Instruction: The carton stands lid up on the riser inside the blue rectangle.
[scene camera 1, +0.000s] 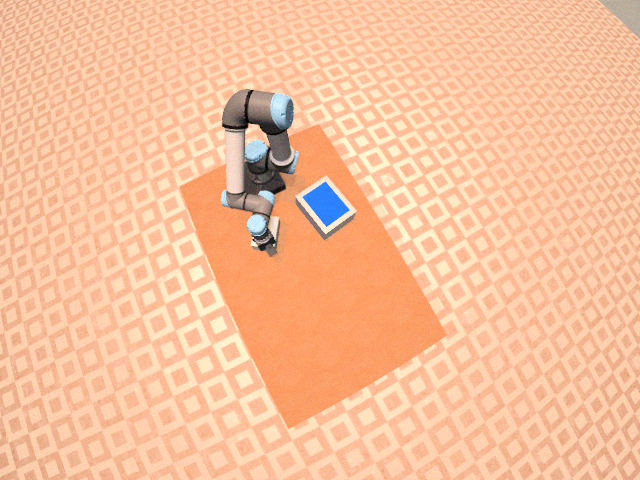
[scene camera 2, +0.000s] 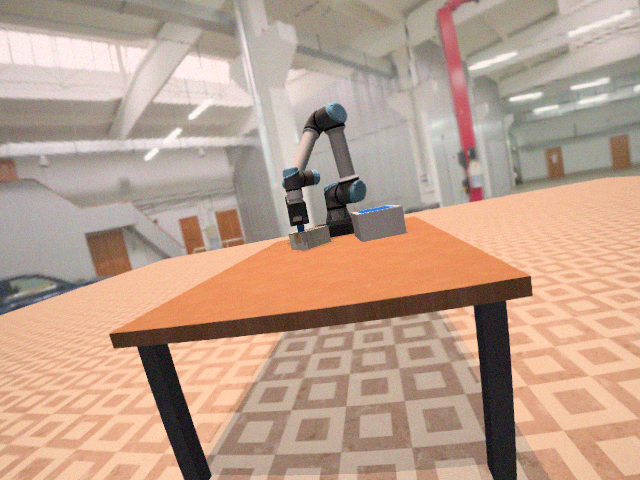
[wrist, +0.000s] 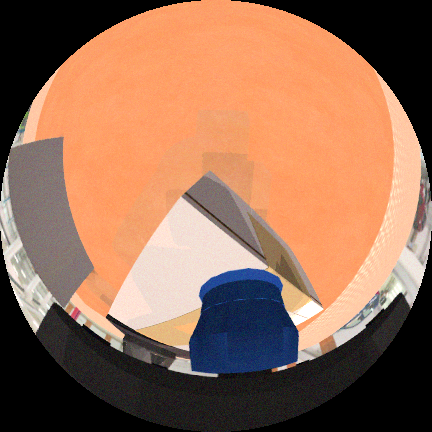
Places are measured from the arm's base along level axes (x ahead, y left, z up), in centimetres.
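Where they show: end effector, tool point: (scene camera 2: 302, 234) (wrist: 239, 275); arm's base, origin of the base link: (scene camera 1: 261, 172) (scene camera 2: 339, 223) (wrist: 149, 345).
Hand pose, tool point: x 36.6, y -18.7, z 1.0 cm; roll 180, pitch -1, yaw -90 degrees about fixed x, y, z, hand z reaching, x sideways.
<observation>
Each offset is from my tool point to the centre of the thing. Level surfaces: height alone.
The carton @[dy +2.9, dx -6.0, dz -2.9 cm] (scene camera 1: 275, 223) (scene camera 2: 311, 237) (wrist: 181, 250) rests on the table @[dz -7.1 cm] (scene camera 1: 318, 333) (scene camera 2: 390, 276) left of the riser, mostly hidden under the wrist in scene camera 1. It shows a pale top face, grey sides and a tan strip along one edge. My suction cup (scene camera 1: 269, 248) (scene camera 2: 300, 229) (wrist: 240, 282) is pressed down and squashed on the pale top face, near the carton's edge. The grey riser @[dy +35.7, dx +0.2, dz -1.1 cm] (scene camera 1: 339, 228) (scene camera 2: 380, 225) (wrist: 40, 209) stands apart to the right, and the blue rectangle @[dy +35.7, dx +0.2, dz +4.9 cm] (scene camera 1: 326, 204) (scene camera 2: 375, 209) on its top is bare.
The arm's base (scene camera 1: 263, 178) (scene camera 2: 339, 224) stands on the table's back end, just behind the carton and the riser. The table's edges fall to a patterned floor (scene camera 1: 461, 143).
</observation>
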